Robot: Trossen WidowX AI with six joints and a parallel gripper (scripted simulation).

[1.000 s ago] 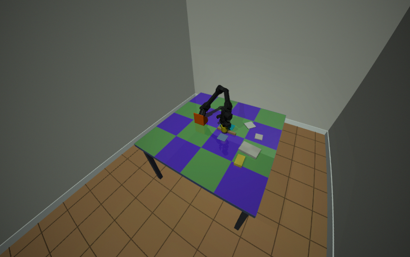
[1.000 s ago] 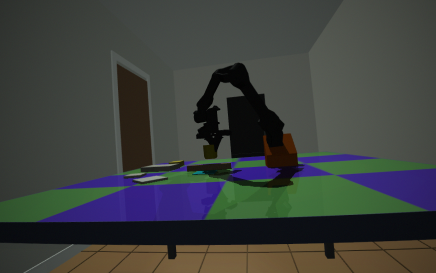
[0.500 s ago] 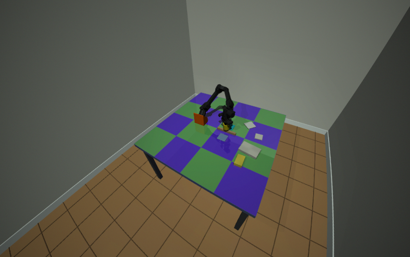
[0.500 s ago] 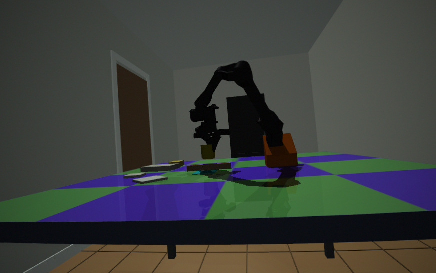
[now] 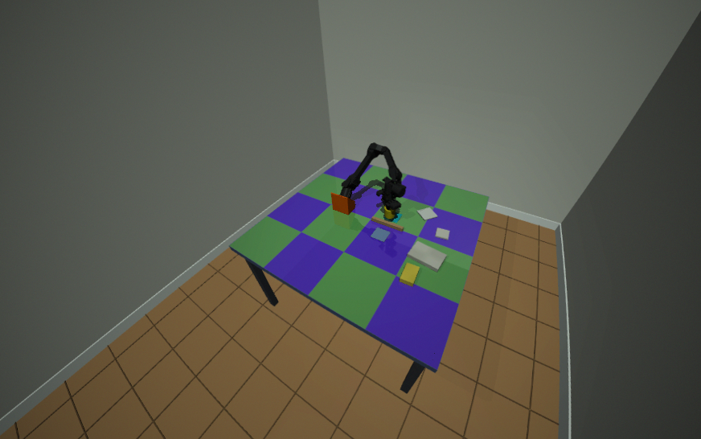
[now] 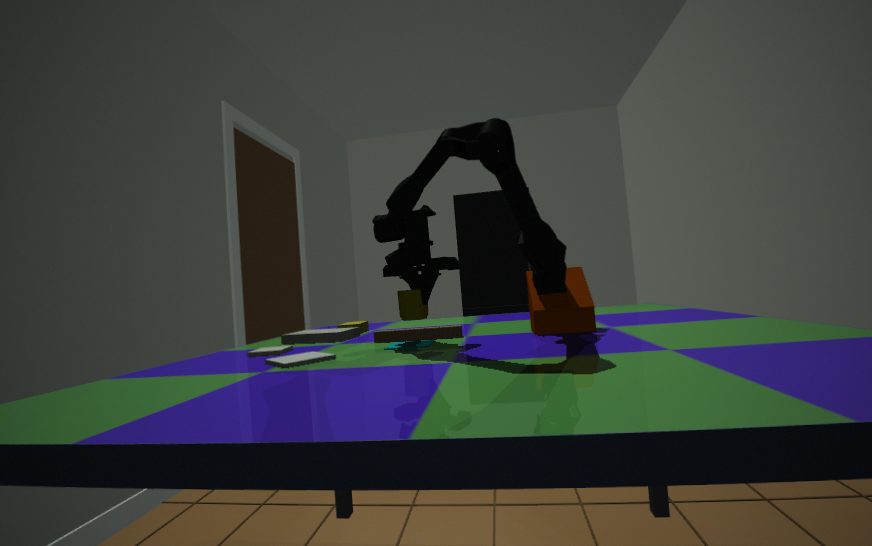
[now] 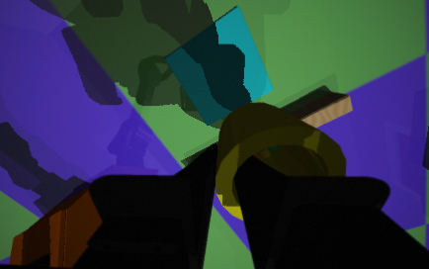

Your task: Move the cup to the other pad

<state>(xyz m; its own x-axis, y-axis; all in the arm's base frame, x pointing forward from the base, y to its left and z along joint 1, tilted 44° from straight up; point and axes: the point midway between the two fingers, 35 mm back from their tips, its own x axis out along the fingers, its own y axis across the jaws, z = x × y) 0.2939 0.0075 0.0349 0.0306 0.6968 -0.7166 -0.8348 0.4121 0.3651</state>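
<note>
Right now the cyan pad is 90 mm below my gripper tip, 50 mm to the left of it and 30 mm ahead of it. Also, from my gripper tip: wooden bar: 80 mm below, 50 mm to the right, 20 mm ahead; then olive-yellow cup: 20 mm to the right, 20 mm ahead.
</note>
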